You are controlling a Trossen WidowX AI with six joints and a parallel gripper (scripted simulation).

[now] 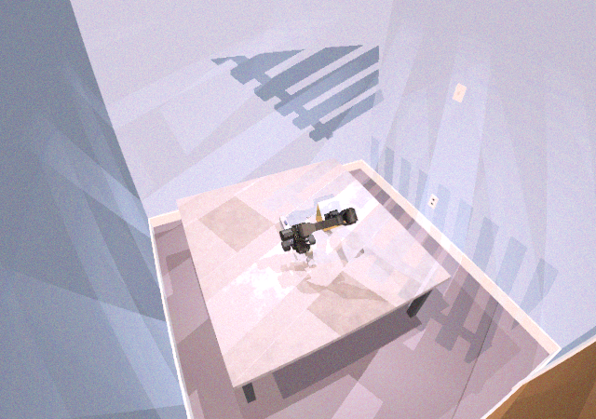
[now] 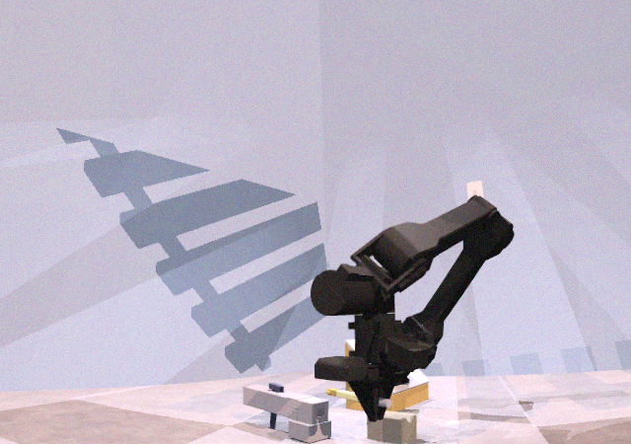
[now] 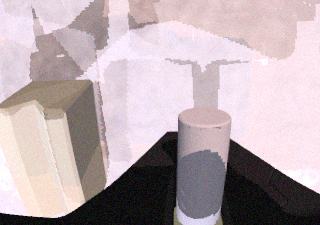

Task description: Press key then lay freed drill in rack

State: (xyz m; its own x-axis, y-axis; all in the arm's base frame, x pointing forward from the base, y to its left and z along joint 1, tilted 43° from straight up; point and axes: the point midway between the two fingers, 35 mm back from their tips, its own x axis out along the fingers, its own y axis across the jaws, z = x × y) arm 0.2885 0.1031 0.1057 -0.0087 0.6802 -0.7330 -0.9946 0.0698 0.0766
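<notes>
The drill lies 4 cm to the right of my gripper tip and 3 cm above it. Round my gripper tip: dark blue part 22 cm to the right, 2 cm behind.
</notes>
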